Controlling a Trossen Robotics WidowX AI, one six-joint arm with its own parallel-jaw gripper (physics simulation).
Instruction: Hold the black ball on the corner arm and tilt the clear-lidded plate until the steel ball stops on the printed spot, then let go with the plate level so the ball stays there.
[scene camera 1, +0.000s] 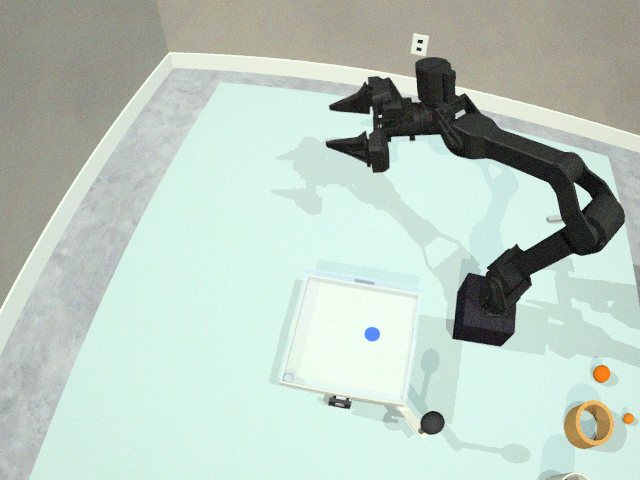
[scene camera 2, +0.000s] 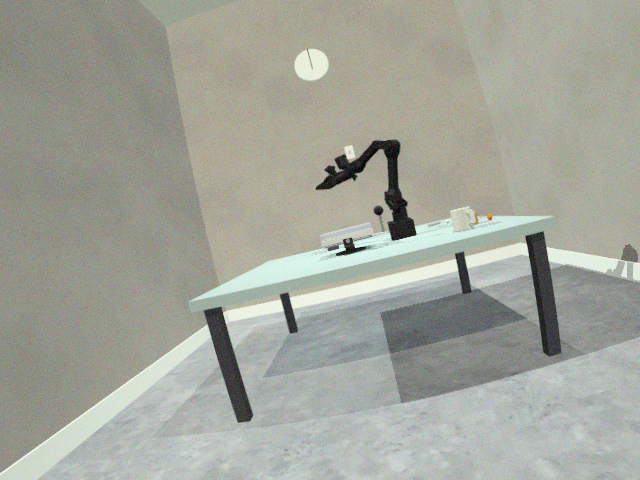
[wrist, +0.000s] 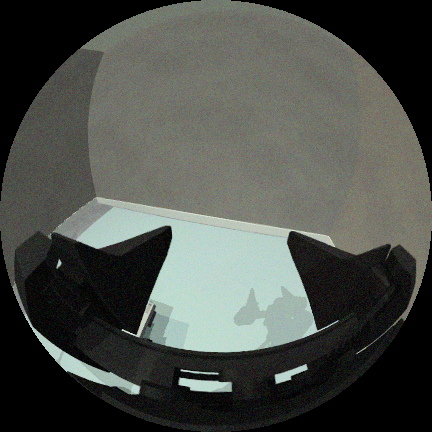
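The square clear-lidded plate (scene camera 1: 336, 310) (scene camera 2: 346, 235) stands raised on its dark stand (scene camera 1: 339, 402) (scene camera 2: 351, 250); a sliver of the plate (wrist: 145, 320) shows in the wrist view. The blue printed spot (scene camera 1: 372, 334) is right of the plate's middle. The steel ball (scene camera 1: 288, 377) shows faintly in the plate's near left corner, away from the spot. The black ball (scene camera 1: 432, 422) (scene camera 2: 378, 210) tops the corner arm (scene camera 1: 412, 417) at the near right corner. My gripper (scene camera 1: 328, 125) (scene camera 2: 316, 188) (wrist: 232, 235) is open and empty, high beyond the plate's far side, far from the black ball. The exact tilt is hard to tell.
The robot's base (scene camera 1: 480, 320) (scene camera 2: 402, 229) stands right of the plate. Farther right are a large orange ball (scene camera 1: 601, 373), a small orange ball (scene camera 1: 628, 418), a tan ring (scene camera 1: 572, 428) and a white mug (scene camera 2: 459, 220). A small white rod (scene camera 1: 554, 219) lies behind the base.
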